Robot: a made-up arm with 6 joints.
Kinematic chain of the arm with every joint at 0, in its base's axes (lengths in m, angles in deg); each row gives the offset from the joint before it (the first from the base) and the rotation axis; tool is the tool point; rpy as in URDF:
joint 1: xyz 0 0 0.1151 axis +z
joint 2: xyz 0 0 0 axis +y
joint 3: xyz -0.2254 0 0.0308 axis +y
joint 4: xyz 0.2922 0 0.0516 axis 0.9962 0 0.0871
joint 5: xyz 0 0 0 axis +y
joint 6: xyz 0.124 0 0.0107 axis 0.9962 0 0.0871
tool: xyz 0 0 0 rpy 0 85 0
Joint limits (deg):
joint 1: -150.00..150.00
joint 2: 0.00..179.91
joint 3: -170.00..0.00
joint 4: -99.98..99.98
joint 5: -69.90..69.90
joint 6: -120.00..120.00
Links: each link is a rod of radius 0.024 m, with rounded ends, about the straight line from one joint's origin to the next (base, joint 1, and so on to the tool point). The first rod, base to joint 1, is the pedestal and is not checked.
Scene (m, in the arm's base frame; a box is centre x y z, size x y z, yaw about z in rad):
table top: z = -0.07
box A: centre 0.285 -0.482 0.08 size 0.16 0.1 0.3 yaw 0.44
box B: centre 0.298 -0.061 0 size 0.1 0.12 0.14 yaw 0.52
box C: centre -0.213 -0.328 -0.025 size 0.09 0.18 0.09 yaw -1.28
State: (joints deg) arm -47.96 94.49 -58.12 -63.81 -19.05 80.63
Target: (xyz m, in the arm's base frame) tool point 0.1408 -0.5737 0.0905
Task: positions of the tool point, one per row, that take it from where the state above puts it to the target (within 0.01 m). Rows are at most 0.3 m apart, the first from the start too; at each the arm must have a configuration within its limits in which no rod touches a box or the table.
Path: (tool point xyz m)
1: 0.2828 -0.3277 0.3509
2: 0.2060 -0.2859 0.5358
3: 0.1096 -0.1618 0.6753
4: 0.0264 0.0259 0.7388
5: -0.0185 0.2392 0.7106
6: -0.0152 0.4314 0.5936
7: -0.0010 0.2065 0.7270
8: 0.0313 -0.0518 0.7545
9: 0.0756 -0.2943 0.6711
10: 0.1205 -0.4756 0.4943
11: 0.1530 -0.5637 0.2598
12: 0.1615 -0.5464 0.0143
13: 0.1408 -0.5737 0.0905

